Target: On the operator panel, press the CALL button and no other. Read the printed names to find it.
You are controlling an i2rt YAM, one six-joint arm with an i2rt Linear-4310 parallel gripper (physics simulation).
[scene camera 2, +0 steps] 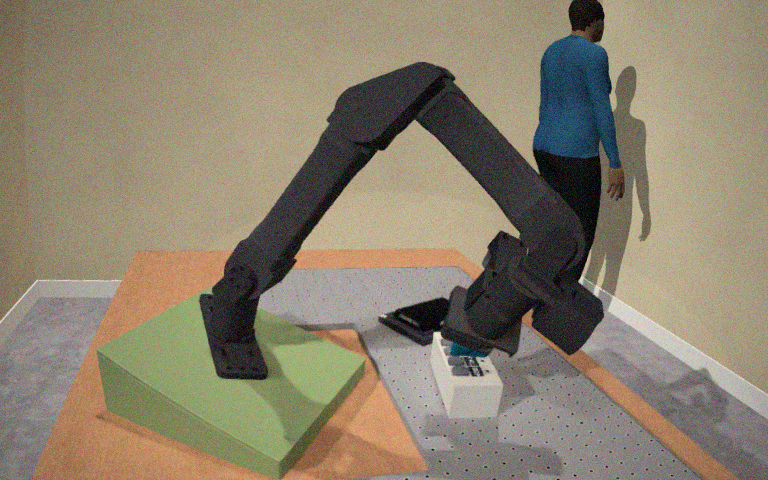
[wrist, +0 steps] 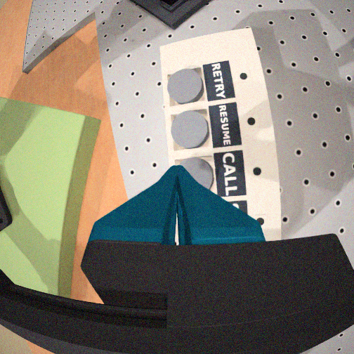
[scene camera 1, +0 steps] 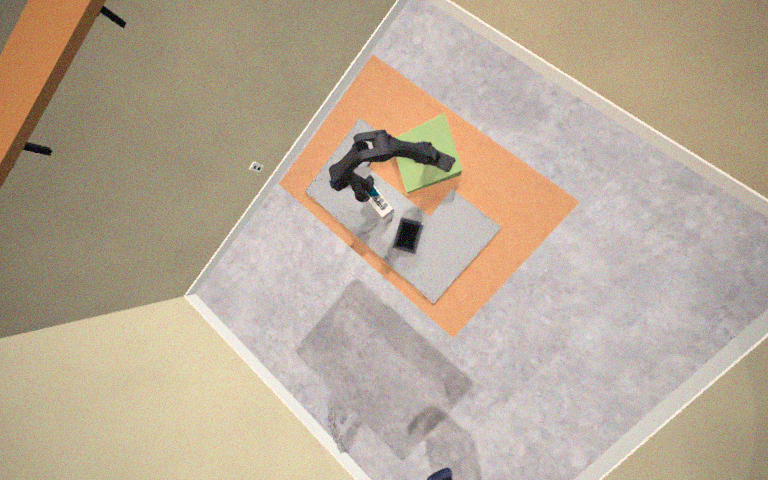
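Seen in the pictures: gripper, fingertip midpoint: [scene camera 2: 452,351] [scene camera 1: 378,195]; arm's base at its link origin: [scene camera 2: 229,336] [scene camera 1: 433,157].
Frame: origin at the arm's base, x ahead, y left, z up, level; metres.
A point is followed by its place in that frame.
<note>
The white operator panel [scene camera 1: 387,212] @(x 0.337, y -0.071, z -0.007 m) [scene camera 2: 474,396] @(x 0.276, y -0.222, z -0.024 m) [wrist: 265,150] stands on the grey perforated board. In the wrist view its labels read RETRY [wrist: 217,81], RESUME [wrist: 225,124] and CALL [wrist: 230,173], with a fourth label mostly hidden below. Round grey buttons sit beside the labels: the RETRY button [wrist: 185,86], the RESUME button [wrist: 190,129] and the CALL button [wrist: 201,172]. My gripper [wrist: 176,174] is shut and empty, its teal fingertips together. In the wrist view the tips overlap the left edge of the CALL button and hide part of it; whether they touch it cannot be told.
A black tray-like object [scene camera 1: 407,235] @(x 0.389, y 0.070, z -0.033 m) [scene camera 2: 416,319] @(x 0.337, y 0.047, z -0.033 m) [wrist: 172,12] lies on the grey board [scene camera 1: 464,232] @(x 0.241, y 0.307, z -0.059 m) [scene camera 2: 407,390] @(x 0.230, y -0.125, z -0.059 m) near the panel. The arm's base stands on a green wedge block [scene camera 1: 416,178] @(x 0.120, y -0.029, z -0.026 m) [scene camera 2: 169,362] @(x -0.098, y -0.072, z 0.005 m) [wrist: 45,150] on the orange table [scene camera 1: 532,198] @(x -0.050, y 0.498, z -0.072 m) [scene camera 2: 362,452] @(x 0.115, y -0.224, z -0.072 m). A person [scene camera 2: 572,96] stands behind the table.
</note>
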